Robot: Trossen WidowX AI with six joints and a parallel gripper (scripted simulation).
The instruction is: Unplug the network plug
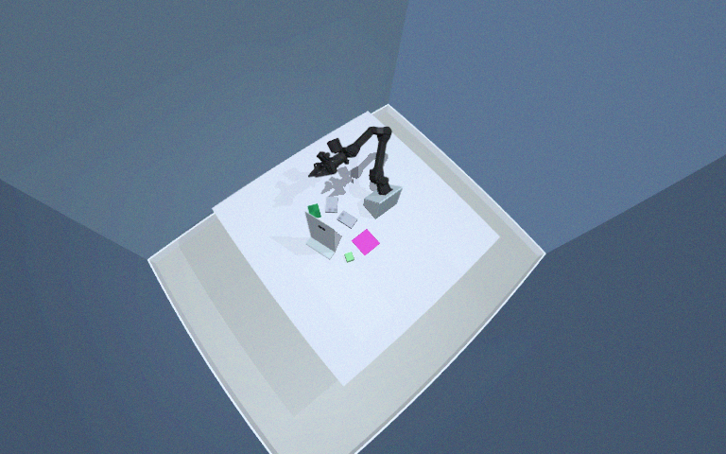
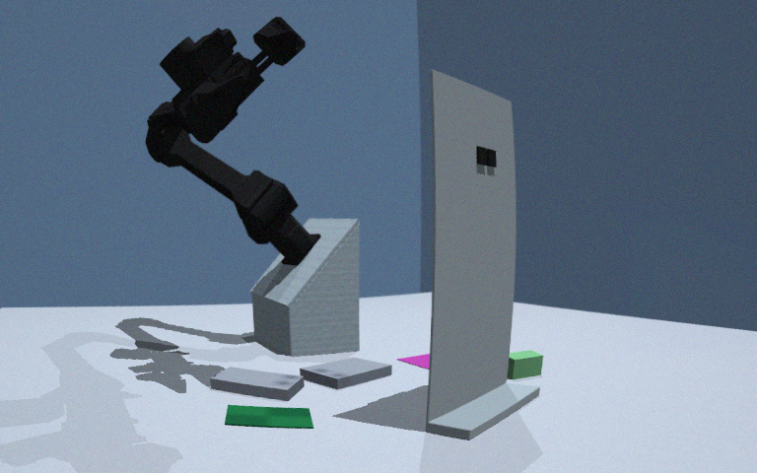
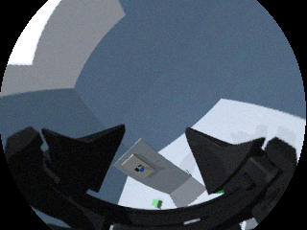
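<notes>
Right now the blue network plug is 9 cm ahead of my gripper tip, 19 cm to the left of it and 11 cm below it. Round my gripper tip: dark green flat piece 1 cm ahead, 1 cm to the right, 39 cm below; light green cube 4 cm ahead, 35 cm to the left, 37 cm below; grey upright panel 11 cm ahead, 20 cm to the left, 23 cm below.
</notes>
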